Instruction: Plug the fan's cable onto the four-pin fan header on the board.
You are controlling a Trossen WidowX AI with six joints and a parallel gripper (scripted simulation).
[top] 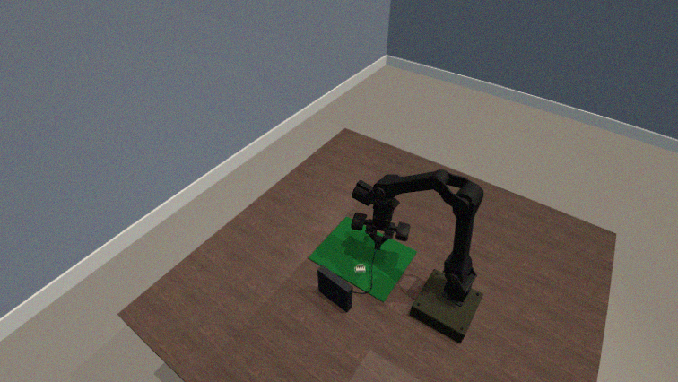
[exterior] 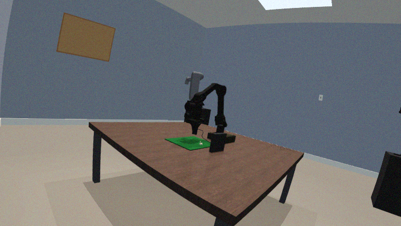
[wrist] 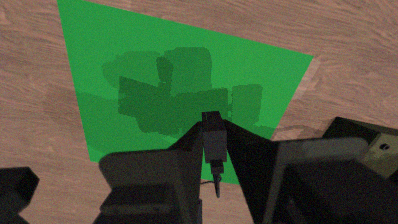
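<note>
The white four-pin fan header lies 1 cm ahead of my gripper tip, 9 cm to the left of it and 6 cm below it. Also, from my gripper tip: dark fan plug: 1 cm to the left, 1 cm above; green board: 4 cm ahead, 4 cm to the left, 8 cm below; black fan: 22 cm to the left.
</note>
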